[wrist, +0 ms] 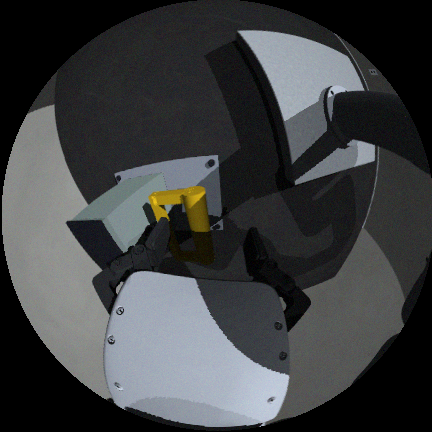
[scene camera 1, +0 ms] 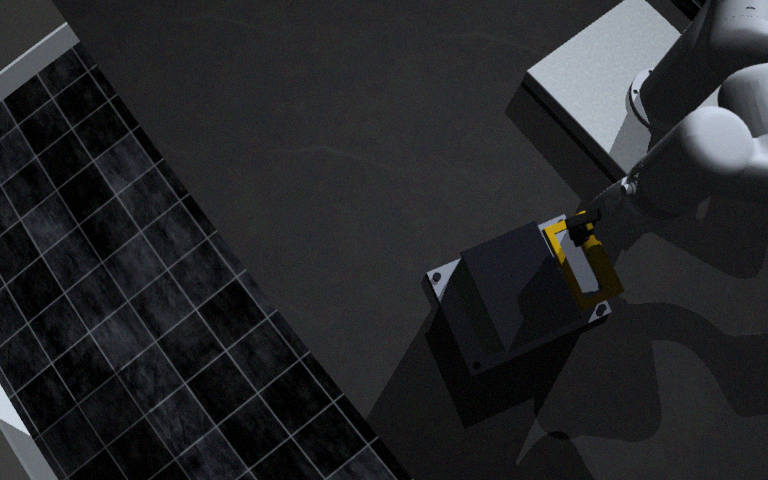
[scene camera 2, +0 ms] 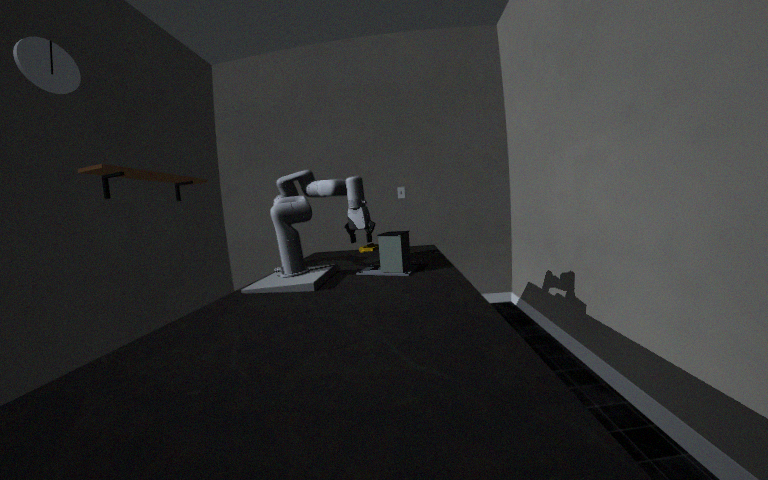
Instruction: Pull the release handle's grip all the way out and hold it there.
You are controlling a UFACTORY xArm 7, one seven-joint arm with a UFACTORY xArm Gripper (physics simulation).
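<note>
The release handle is a yellow rectangular loop with a thick round grip (scene camera 1: pixel 608 272) (scene camera 2: pixel 367 249) (wrist: pixel 198 214) along its outer side. It stands out sideways from a box-shaped housing (scene camera 1: pixel 504 277) (scene camera 2: pixel 390 253) (wrist: pixel 120 206), pale green on its lit sides and dark on top. How far out the grip is cannot be told. My gripper (scene camera 1: pixel 581 227) (scene camera 2: pixel 361 240) (wrist: pixel 207 232) is open and empty, pointing down, with its fingertips a little above the handle. In the wrist view one finger overlaps the loop's housing side and the other is beyond the grip. The dark fingers partly hide the loop.
The housing stands on a bolted grey plate (scene camera 1: pixel 448 273) (wrist: pixel 192 167) on the dark table (scene camera 1: pixel 283 169) (scene camera 2: pixel 339 362). The arm's pale base block (scene camera 1: pixel 600 73) (scene camera 2: pixel 294 280) (wrist: pixel 300 75) is nearby. A wooden wall shelf (scene camera 2: pixel 141 174) is at the left in scene camera 2.
</note>
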